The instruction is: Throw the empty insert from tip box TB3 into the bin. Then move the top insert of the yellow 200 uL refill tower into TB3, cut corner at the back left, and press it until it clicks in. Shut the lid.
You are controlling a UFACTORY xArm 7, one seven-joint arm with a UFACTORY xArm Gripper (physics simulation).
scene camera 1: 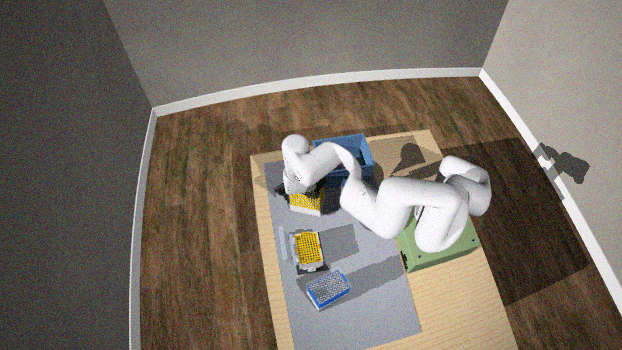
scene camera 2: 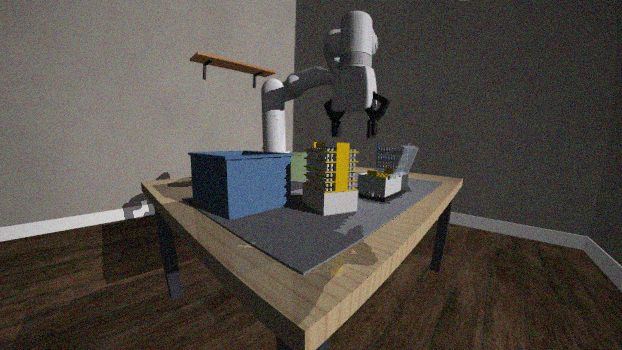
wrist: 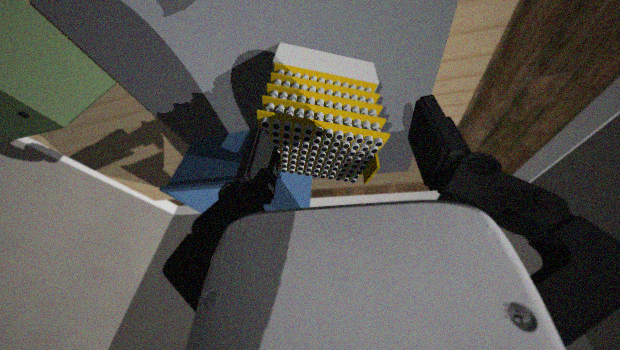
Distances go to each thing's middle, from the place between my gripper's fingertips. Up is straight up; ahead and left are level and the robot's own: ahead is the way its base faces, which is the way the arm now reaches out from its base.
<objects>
Now: hand 21 cm to the left of the blue bin [scene camera 2: 234, 184], 17 cm past it and 10 cm above it.
</objects>
